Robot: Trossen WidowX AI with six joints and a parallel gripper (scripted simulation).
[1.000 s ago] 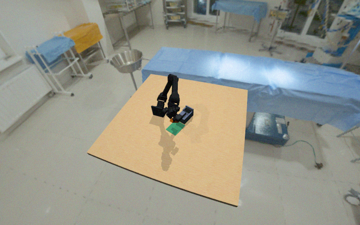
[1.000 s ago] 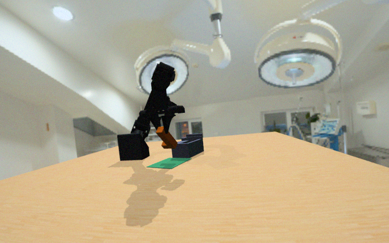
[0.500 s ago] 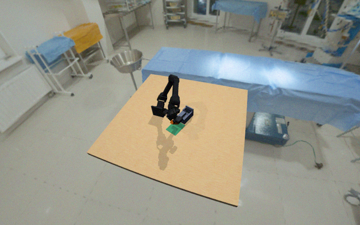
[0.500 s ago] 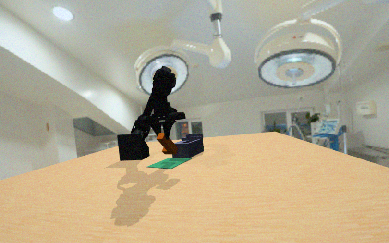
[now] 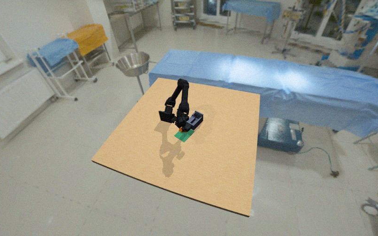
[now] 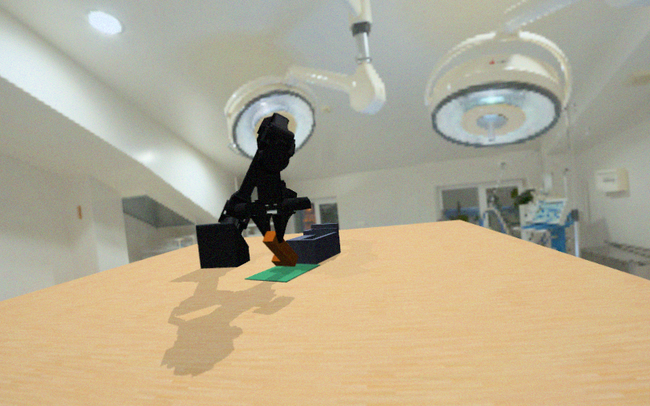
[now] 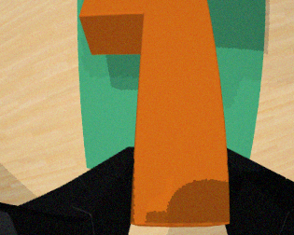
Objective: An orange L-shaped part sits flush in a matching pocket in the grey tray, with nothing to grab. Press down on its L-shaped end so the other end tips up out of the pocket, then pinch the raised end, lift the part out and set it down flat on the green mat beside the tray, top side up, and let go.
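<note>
Right now my gripper tip is 4 cm to the right of the orange L-shaped part and 3 cm above it. Also, from my gripper tip: green mat: 1 cm ahead, 2 cm to the left, 9 cm below.
</note>
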